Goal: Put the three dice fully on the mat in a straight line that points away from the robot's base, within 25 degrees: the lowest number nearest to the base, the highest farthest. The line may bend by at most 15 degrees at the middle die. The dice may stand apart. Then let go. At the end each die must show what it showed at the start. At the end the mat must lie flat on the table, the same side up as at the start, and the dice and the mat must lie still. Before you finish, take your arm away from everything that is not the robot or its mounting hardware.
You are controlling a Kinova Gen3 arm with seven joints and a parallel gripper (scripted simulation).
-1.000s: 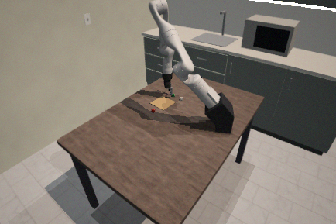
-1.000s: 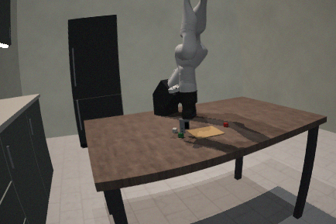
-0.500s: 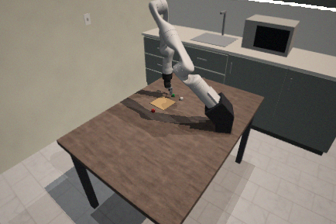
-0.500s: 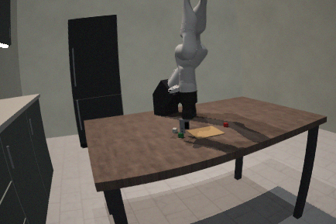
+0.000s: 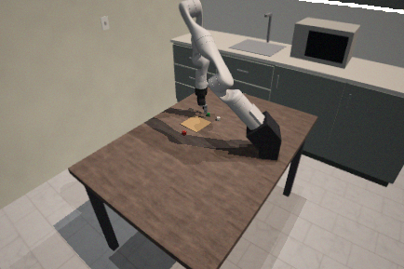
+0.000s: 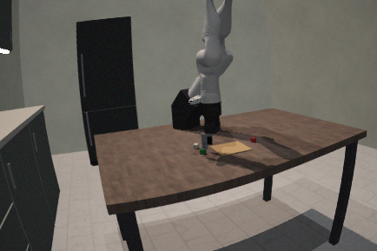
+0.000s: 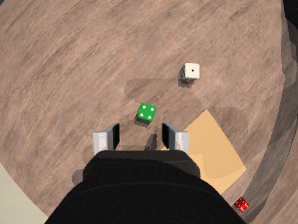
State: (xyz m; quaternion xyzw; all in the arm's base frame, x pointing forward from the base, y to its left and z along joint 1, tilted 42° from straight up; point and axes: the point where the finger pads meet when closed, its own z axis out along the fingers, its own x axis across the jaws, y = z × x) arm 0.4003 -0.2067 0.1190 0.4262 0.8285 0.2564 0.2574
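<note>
My gripper is now 40 mm above the green die, 20 mm past it and 10 mm to the left of it. The rest, counted from my hand: red die 250 mm to the left, 40 mm below, 10 mm behind; white die 100 mm behind, 40 mm below; tan mat 110 mm to the left, 50 mm below.
</note>
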